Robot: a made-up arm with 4 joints.
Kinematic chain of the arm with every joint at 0, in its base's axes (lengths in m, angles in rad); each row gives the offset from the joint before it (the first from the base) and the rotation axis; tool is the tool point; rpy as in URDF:
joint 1: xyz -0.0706 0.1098 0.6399 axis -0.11 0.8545 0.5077
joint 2: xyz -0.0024 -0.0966 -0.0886 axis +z
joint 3: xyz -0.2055 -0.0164 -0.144 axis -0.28 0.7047 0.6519
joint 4: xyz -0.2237 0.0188 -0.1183 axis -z
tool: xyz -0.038 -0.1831 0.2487 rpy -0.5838 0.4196 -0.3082
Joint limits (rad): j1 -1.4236..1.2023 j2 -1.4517..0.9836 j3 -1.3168..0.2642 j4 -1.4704..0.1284
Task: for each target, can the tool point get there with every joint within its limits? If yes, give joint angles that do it. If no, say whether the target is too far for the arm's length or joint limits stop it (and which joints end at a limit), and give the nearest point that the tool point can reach.
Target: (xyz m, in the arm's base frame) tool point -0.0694 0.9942 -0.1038
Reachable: no: too far | nearest point -0.0626 0.5115 0.2197 | short by 0.581 m
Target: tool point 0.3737 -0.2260 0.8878
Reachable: no: joint limits stop it (at a limit: joint 1, joint 3, joint 4) | nearest point 0.1024 -0.4281 0.6994 | short by 0.387 m
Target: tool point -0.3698 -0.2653 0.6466
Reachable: yes | joints 0.4201 0.1457 -0.1708 -0.6768
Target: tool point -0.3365 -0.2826 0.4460
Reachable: yes | joints 0.0264 0.6499 -0.7911 -1.0126
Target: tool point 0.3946 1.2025 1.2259
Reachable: no: too far | nearest point 0.2897 0.4781 0.6462 | short by 0.934 m
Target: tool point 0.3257 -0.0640 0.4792
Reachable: no: joint limits stop it (at a limit: joint 1, joint 2, joint 3) | nearest point 0.1029 -0.2864 0.5432 | short by 0.321 m
